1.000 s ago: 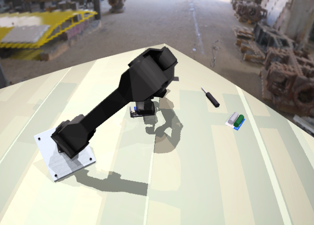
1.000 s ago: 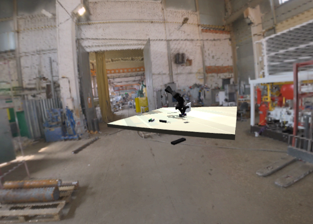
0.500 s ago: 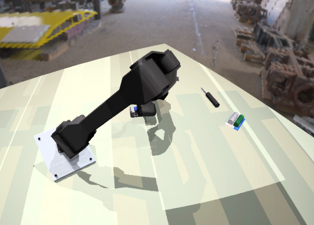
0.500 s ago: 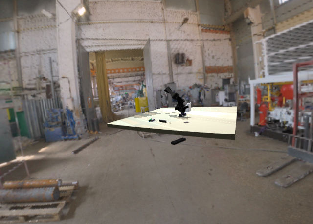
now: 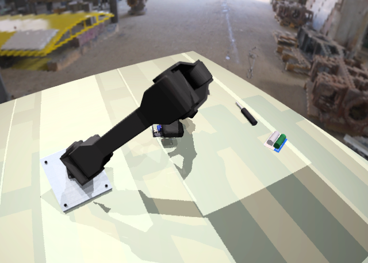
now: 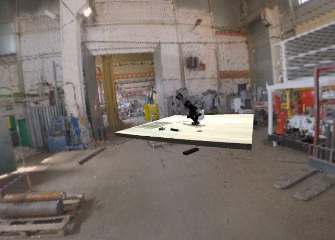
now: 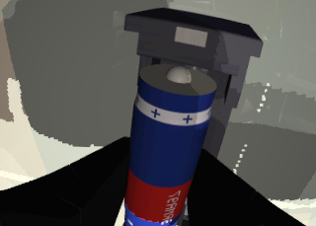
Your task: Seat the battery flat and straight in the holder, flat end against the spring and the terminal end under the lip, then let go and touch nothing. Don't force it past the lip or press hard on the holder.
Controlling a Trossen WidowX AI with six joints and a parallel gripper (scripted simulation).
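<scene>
My gripper tip is 10 mm below the battery. From my gripper tip the other things lie so: black remote (290 mm ahead, 200 mm below, 90 mm to the left); then dark square (260 mm ahead, 170 mm to the left, 10 mm below); then black screwdriver (330 mm ahead, 30 mm to the right).
</scene>
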